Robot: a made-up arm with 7 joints.
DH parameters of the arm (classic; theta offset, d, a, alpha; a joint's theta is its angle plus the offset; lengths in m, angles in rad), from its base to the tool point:
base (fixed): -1.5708 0.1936 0 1.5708
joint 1: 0 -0.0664 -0.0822 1.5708
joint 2: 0 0.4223 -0.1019 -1.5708
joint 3: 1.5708 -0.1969 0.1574 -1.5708
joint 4: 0 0.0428 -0.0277 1.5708
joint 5: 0 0.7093 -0.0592 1.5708
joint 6: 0 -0.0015 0.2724 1.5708
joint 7: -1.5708 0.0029 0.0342 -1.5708
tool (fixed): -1.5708 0.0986 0 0
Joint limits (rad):
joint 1: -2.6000..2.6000
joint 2: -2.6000..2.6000
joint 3: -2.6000..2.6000
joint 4: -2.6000..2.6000
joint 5: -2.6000..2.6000
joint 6: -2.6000..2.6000
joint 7: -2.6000..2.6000
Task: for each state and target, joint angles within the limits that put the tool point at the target. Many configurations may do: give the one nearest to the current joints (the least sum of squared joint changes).
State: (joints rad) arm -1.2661 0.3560 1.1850 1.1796 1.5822 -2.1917 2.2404
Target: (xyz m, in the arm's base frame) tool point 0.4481 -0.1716 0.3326
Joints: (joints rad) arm -1.3653 0.8765 0.5278 1.4819 1.5738 -2.0316 1.9918
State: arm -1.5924 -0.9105 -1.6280 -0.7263 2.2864 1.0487 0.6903
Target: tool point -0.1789 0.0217 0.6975
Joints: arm -1.1746 -0.4956 -2.1610 -1.0546 2.2712 0.2474 0.7218
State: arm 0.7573 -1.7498 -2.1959 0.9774 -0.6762 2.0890 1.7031
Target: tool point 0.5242 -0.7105 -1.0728
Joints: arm 0.7407 -1.9713 -2.6000 1.6046 -0.5392 1.7820 1.6030
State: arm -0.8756 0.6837 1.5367 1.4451 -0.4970 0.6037 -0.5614
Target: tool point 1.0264 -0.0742 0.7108
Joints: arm -1.2713 0.8275 0.9453 1.5428 -0.6049 0.6675 -0.4784
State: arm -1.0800 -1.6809 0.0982 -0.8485 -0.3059 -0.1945 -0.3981
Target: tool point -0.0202 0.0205 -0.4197
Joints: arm -0.8100 -1.6664 0.0889 -0.6225 -0.2683 -0.1141 -0.3914
